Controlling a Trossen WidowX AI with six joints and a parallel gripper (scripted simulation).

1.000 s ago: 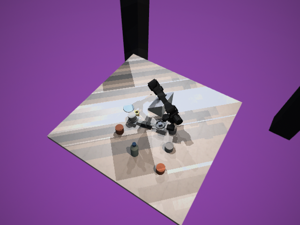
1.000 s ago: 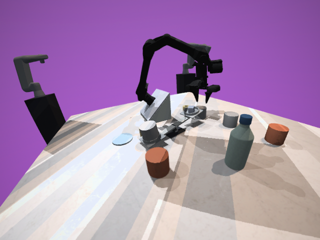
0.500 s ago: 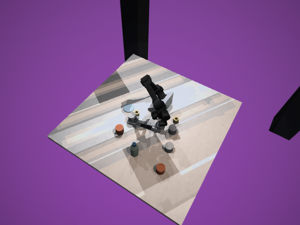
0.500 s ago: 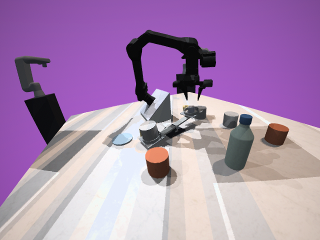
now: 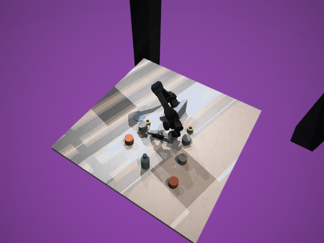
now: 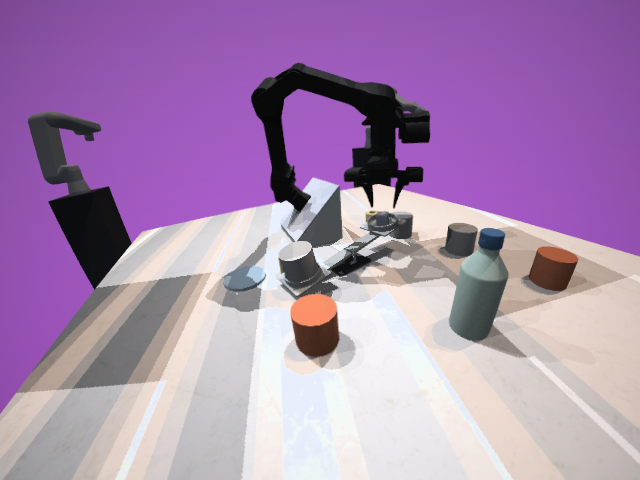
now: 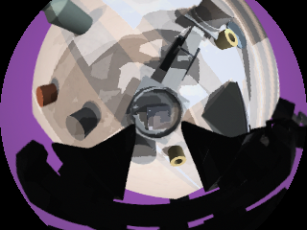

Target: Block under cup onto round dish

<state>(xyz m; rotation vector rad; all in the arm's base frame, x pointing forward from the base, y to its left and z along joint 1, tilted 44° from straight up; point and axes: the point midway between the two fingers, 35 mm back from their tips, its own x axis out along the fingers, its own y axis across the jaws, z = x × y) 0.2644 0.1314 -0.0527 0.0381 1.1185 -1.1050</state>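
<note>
My gripper tip is 30 mm above the grey block. Round my gripper tip: bottle 310 mm ahead, 50 mm to the right; then pale blue round dish 40 mm behind, 370 mm to the right, 110 mm below; then black balance 30 mm ahead, 120 mm to the right, 90 mm below.
</note>
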